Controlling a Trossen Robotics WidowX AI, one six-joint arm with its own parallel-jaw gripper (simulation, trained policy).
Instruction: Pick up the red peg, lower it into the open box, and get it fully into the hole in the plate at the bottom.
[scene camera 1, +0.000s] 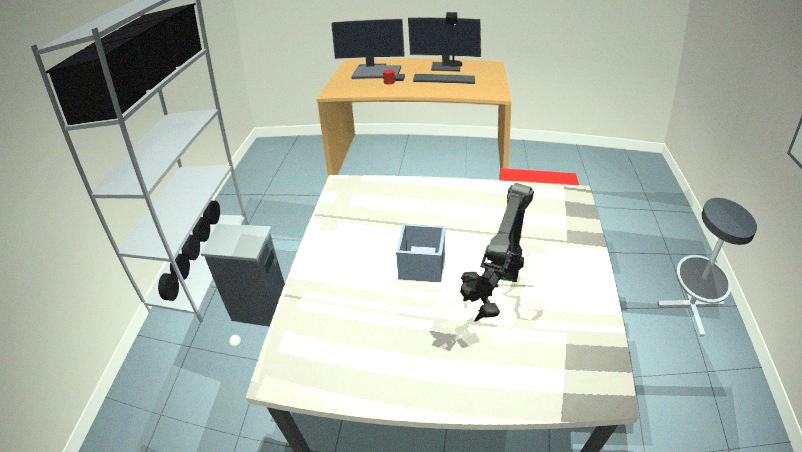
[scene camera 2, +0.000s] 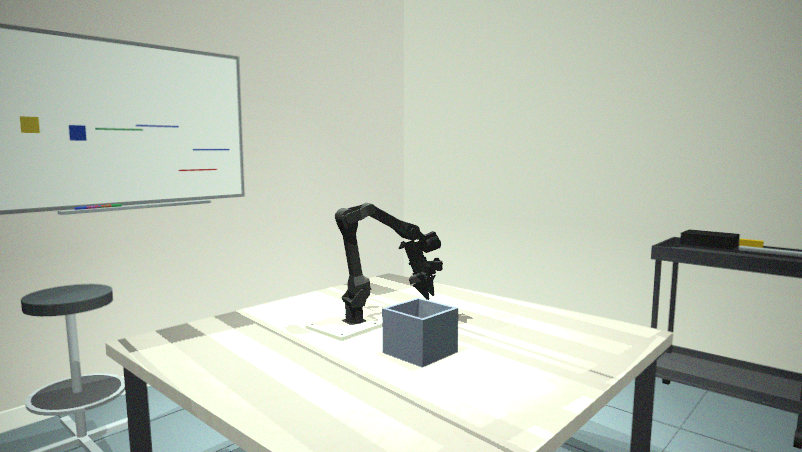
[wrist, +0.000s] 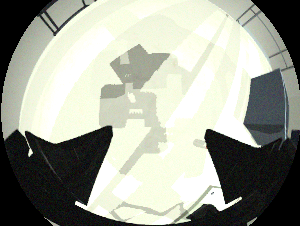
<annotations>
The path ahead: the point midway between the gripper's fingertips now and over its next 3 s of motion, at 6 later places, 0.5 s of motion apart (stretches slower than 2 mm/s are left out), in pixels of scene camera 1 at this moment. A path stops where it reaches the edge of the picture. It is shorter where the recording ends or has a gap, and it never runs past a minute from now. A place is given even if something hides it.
The gripper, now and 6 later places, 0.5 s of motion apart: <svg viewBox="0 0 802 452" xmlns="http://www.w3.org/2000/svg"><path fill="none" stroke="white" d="M469 311L462 302L459 291L463 282L467 286L466 293L462 296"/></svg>
</annotations>
